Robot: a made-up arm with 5 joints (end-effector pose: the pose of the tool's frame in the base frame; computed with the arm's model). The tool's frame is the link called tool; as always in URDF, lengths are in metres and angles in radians.
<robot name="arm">
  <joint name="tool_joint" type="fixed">
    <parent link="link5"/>
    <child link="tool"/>
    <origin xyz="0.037 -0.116 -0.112" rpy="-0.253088 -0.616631 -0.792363"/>
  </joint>
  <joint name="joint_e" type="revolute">
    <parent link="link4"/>
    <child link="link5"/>
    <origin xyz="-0.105 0.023 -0.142" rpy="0 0 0"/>
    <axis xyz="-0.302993 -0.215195 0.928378"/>
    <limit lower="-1.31" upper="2.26" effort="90" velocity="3"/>
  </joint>
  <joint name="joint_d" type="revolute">
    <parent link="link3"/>
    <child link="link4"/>
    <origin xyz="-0.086 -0.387 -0.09" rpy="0 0 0"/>
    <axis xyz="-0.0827 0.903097 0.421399"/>
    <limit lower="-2.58" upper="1.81" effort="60" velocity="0.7"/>
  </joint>
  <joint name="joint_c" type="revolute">
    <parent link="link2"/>
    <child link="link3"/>
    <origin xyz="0.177 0.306 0.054" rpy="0 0 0"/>
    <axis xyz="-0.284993 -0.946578 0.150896"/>
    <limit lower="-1.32" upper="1.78" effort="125" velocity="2.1"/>
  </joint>
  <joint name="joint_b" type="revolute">
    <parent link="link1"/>
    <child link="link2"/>
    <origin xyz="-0.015 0.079 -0.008" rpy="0 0 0"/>
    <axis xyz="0 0 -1"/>
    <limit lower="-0.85" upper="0.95" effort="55" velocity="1.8"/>
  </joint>
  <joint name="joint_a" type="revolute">
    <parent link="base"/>
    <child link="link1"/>
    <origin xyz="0.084 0.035 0.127" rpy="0 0 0"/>
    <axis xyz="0 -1 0"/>
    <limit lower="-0.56" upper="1.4" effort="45" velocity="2.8"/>
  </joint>
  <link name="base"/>
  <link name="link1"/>
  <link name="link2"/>
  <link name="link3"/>
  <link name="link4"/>
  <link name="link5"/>
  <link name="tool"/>
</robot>
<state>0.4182 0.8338 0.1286 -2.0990 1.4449</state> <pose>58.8 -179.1 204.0 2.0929 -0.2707 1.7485</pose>
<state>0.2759 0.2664 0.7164 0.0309 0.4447</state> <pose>351.1 -177.1 38.2 2.1472 -1.4139 -2.9626</pose>
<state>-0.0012 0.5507 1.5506 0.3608 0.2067</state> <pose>278.7 -321.4 199.9 2.9726 -1.1876 2.1630</pose>
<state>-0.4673 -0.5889 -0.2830 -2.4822 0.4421</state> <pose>321.4 -6.9 -54.5 1.4338 -0.5022 -2.5327</pose>
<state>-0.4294 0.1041 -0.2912 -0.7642 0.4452</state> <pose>35.6 -33.5 -154.6 -0.3974 -0.7842 -0.7756</pose>
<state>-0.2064 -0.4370 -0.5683 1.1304 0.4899</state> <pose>-59.2 -119.9 72.8 0.1325 0.8306 0.9407</pose>
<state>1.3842 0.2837 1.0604 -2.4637 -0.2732</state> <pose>-173.4 -176.9 416.8 -1.7005 0.2476 -0.7283</pose>
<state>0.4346 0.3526 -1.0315 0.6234 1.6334</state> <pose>-76.3 244.2 18.1 0.5606 -0.4933 0.2582</pose>
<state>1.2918 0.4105 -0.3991 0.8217 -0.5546</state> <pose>63.2 32.9 -202.8 0.0565 -0.2210 -1.2161</pose>
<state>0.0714 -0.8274 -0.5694 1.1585 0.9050</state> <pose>31.1 -101.9 28.4 0.2285 0.4463 1.4722</pose>
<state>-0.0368 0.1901 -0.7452 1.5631 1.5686</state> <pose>-134.4 97.9 169.4 1.2149 0.0664 0.8874</pose>
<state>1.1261 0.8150 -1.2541 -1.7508 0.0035</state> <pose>221.0 138.6 -125.2 0.3956 0.2669 -2.9450</pose>
